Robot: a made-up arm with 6 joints. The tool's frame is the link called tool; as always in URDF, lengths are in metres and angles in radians.
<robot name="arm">
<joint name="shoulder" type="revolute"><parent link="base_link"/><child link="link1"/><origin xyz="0.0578 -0.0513 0.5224" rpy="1.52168 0.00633 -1.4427"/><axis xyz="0 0 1"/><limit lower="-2.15" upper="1.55"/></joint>
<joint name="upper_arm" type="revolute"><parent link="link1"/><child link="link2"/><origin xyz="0.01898 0.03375 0.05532" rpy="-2.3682 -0.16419 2.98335"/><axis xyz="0 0 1"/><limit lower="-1.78" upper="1.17"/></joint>
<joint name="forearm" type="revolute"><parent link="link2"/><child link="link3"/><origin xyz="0.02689 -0.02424 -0.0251" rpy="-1.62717 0.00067 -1.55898"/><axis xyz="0 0 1"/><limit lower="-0.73" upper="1.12"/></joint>
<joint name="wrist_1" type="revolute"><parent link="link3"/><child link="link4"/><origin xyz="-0.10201 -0.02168 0.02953" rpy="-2.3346 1.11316 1.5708"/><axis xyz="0 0 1"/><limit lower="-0.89" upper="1.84"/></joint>
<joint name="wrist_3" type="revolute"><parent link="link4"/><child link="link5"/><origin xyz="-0.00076 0.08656 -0.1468" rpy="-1.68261 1.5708 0"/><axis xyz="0 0 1"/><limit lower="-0.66" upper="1.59"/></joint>
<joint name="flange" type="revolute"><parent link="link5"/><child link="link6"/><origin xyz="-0.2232 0.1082 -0.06" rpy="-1.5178 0.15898 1.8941"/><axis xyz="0 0 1"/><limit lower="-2.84" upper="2.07"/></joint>
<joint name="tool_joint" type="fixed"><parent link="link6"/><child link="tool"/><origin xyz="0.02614 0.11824 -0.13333" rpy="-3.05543 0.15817 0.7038"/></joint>
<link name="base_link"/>
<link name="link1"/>
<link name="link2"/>
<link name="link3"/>
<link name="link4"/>
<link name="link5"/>
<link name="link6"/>
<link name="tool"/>
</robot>
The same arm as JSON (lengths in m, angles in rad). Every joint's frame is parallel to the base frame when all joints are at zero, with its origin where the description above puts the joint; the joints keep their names.
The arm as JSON. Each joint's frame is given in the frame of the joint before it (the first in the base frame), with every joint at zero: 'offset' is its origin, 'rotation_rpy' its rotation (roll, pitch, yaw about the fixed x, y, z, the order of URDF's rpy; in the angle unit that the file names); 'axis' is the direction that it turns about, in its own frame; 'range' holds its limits. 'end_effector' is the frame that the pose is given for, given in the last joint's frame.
{"length_unit": "m", "angle_unit": "rad", "chain": [{"id": "shoulder", "offset": [0.0578, -0.0513, 0.5224], "rotation_rpy": [0.0, 0.0, 0.0], "axis": [-0.990571, -0.127896, 0.049099], "range": [-2.15, 1.55]}, {"id": "upper_arm", "offset": [-0.0507, -0.0259, 0.0363], "rotation_rpy": [0.0, 0.0, 0.0], "axis": [0.637215, 0.314007, -0.703816], "range": [-1.78, 1.17]}, {"id": "forearm", "offset": [-0.0409, 0.0154, 0.0055], "rotation_rpy": [0.0, 0.0, 0.0], "axis": [-0.305601, 0.927102, 0.217001], "range": [-0.73, 1.12]}, {"id": "wrist_1", "offset": [0.0781, 0.0432, 0.0615], "rotation_rpy": [0.0, 0.0, 0.0], "axis": "+x", "range": [-0.89, 1.84]}, {"id": "wrist_3", "offset": [-0.1468, -0.0089, -0.0861], "rotation_rpy": [0.0, 0.0, 0.0], "axis": "-z", "range": [-0.66, 1.59]}, {"id": "flange", "offset": [0.2232, 0.1082, 0.06], "rotation_rpy": [0.0, 0.0, 0.0], "axis": [0.949523, -0.309307, -0.052301], "range": [-2.84, 2.07]}], "end_effector": {"offset": [-0.1184, 0.046, 0.1277], "rotation_rpy": [-1.5888, -0.8595, 1.4377]}}
